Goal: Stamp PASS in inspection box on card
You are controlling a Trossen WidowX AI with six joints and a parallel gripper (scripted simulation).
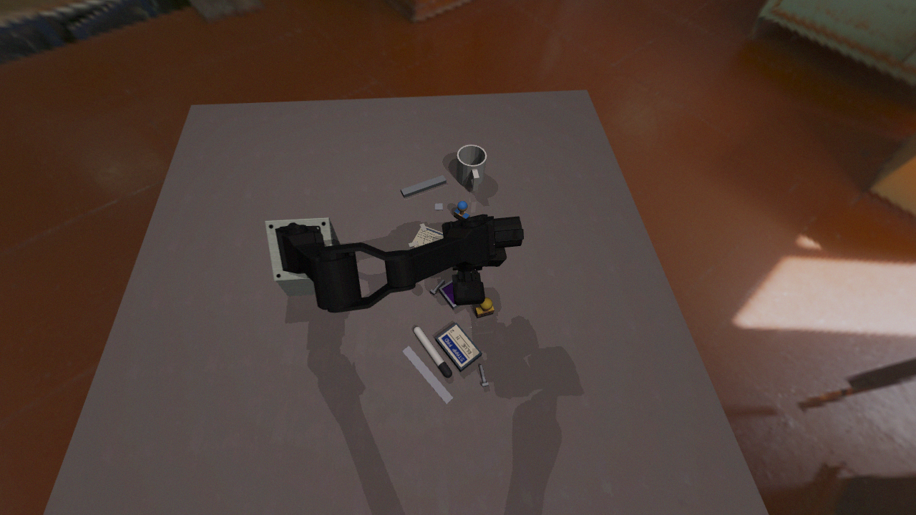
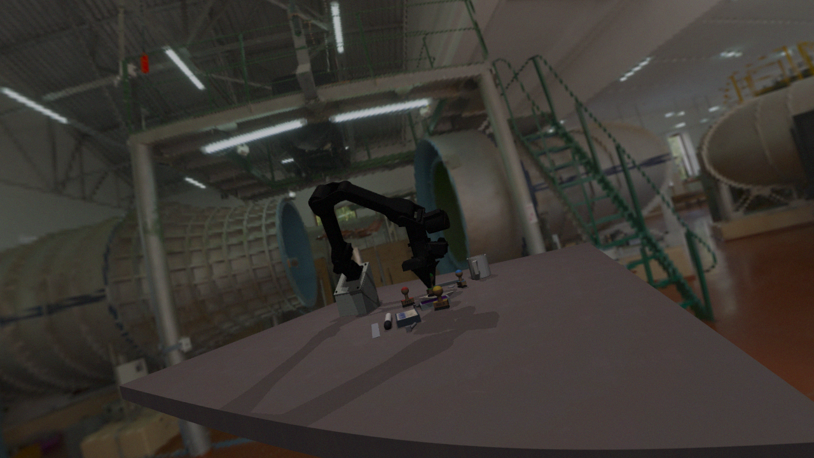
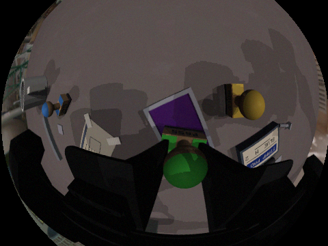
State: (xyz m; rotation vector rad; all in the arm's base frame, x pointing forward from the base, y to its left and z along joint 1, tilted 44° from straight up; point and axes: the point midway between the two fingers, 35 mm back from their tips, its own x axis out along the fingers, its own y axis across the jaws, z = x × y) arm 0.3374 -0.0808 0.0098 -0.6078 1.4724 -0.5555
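Now: the purple ink pad 5 cm below my gripper tip. Also, from my gripper tip: red stamp 12 cm behind, 4 cm to the left, 4 cm below; yellow stamp 5 cm ahead, 6 cm to the right, 4 cm below; green-knobbed stamp right at my gripper tip.
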